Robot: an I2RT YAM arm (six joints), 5 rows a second.
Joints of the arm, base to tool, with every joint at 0 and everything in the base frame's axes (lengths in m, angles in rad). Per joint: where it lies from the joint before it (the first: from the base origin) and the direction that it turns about. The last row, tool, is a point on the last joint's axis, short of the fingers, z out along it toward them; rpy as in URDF.
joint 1: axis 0 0 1 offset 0 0 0.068
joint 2: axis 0 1 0 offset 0.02 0.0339 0.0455
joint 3: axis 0 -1 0 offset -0.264 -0.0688 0
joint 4: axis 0 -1 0 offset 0.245 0.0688 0.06
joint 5: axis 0 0 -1 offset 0.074 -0.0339 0.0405
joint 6: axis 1 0 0 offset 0.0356 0 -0.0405
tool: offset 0 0 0 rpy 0 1.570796 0
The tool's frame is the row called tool.
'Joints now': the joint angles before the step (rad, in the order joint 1, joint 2, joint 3, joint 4, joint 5, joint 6). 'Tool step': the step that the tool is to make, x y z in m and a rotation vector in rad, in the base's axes. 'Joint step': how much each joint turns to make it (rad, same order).
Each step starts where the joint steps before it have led.
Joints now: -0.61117 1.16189 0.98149 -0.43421 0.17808 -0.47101
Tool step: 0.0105 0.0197 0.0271 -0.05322 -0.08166 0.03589
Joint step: 0.09423 -0.02183 0.06144 0.00800 0.04978 0.03090
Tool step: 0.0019 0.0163 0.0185 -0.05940 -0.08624 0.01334
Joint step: 0.06878 -0.03713 0.01456 0.04865 0.05501 0.01448
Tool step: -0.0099 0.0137 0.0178 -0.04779 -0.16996 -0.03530
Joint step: 0.04430 -0.07668 -0.03047 0.11148 0.06574 0.05460
